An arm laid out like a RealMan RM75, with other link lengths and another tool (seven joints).
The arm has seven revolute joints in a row. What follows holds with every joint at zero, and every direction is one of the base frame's.
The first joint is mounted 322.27 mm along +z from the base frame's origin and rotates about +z.
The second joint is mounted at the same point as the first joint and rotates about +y.
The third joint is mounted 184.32 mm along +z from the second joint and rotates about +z.
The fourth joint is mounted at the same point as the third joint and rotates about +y.
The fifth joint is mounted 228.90 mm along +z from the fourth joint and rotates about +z.
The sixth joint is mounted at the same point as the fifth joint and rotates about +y.
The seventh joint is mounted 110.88 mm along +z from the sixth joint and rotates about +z.
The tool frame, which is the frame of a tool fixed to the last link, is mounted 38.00 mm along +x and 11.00 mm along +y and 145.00 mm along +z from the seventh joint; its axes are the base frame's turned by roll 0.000, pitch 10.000 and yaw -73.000 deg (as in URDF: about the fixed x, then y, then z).
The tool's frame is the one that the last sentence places.
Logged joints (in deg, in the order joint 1, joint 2, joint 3, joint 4, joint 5, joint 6, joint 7), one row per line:
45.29, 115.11, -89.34, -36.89, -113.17, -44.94, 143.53
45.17, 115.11, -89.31, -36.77, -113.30, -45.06, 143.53
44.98, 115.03, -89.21, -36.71, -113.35, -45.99, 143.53
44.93, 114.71, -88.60, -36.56, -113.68, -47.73, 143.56
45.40, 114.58, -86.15, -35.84, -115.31, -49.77, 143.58
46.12, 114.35, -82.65, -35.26, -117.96, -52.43, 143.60
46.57, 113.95, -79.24, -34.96, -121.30, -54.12, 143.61
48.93, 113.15, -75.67, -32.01, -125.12, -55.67, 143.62
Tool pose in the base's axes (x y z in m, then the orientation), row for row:
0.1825, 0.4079, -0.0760, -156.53, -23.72, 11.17
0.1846, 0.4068, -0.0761, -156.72, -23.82, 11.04
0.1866, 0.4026, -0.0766, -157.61, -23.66, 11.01
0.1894, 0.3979, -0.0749, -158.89, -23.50, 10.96
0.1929, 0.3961, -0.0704, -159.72, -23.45, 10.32
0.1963, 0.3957, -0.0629, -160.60, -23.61, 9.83
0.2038, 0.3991, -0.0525, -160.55, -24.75, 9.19
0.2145, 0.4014, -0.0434, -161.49, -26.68, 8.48
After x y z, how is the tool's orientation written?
As angles about the fixed x, y, z axes (roll, pitch, yaw), in degrees.
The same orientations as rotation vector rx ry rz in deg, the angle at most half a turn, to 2 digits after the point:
-150.66, -21.40, -28.70
-150.85, -21.22, -28.93
-151.77, -21.00, -29.01
-153.07, -20.69, -29.21
-154.09, -19.70, -29.59
-155.03, -18.93, -30.22
-154.78, -18.32, -31.92
-155.22, -17.56, -35.03

